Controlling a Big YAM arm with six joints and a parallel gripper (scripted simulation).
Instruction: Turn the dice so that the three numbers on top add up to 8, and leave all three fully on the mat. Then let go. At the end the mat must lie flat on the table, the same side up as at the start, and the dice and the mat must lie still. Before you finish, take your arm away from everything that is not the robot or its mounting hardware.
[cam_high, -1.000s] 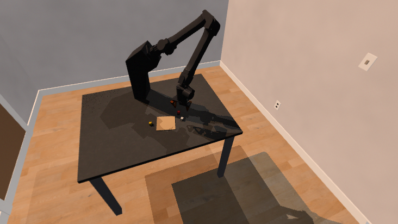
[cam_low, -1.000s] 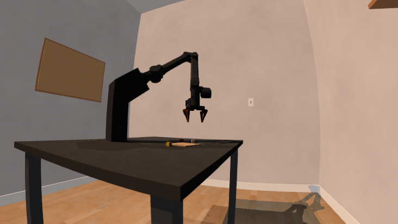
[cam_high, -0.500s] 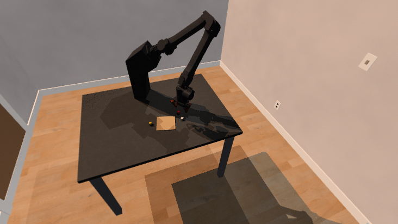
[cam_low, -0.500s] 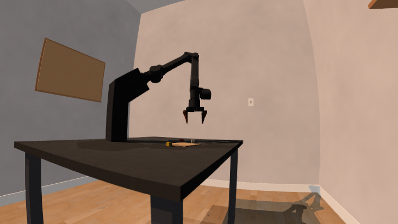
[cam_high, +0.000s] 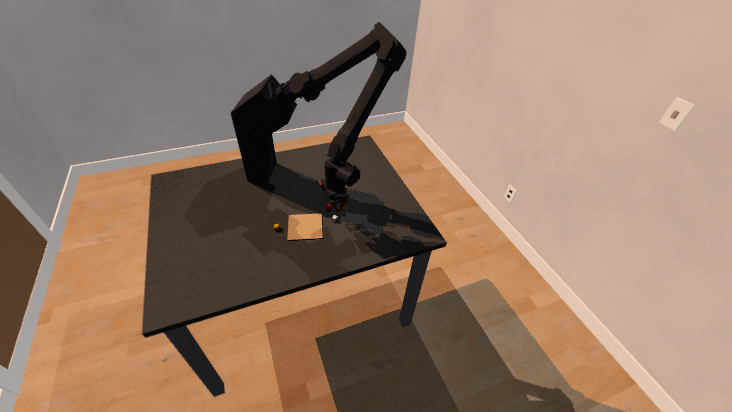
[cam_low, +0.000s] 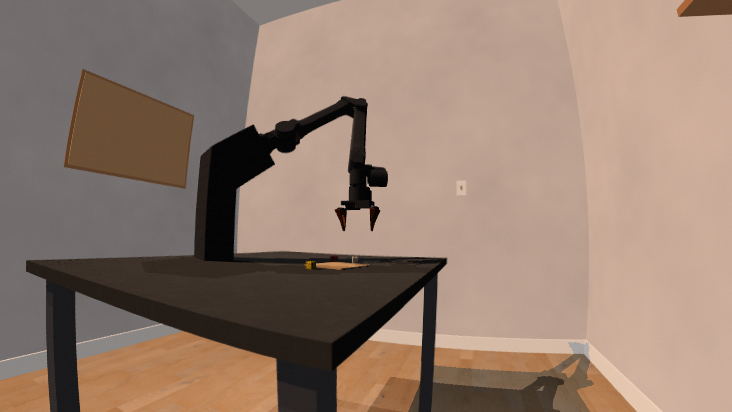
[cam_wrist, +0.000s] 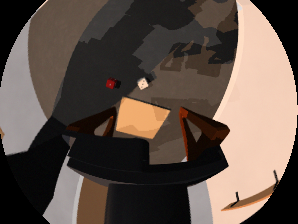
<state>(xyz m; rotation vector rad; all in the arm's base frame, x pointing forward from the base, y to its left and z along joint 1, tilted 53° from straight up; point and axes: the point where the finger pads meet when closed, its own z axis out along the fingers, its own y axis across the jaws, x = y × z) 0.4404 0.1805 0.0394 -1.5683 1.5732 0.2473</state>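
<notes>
Now: the white die 110 mm below my hand, 10 mm to the left of it and 10 mm behind it. Round my hand: yellow die 240 mm to the right, 110 mm below, 10 mm behind; tan mat 120 mm to the right, 110 mm below; red die 110 mm below, 90 mm behind, 10 mm to the right.
</notes>
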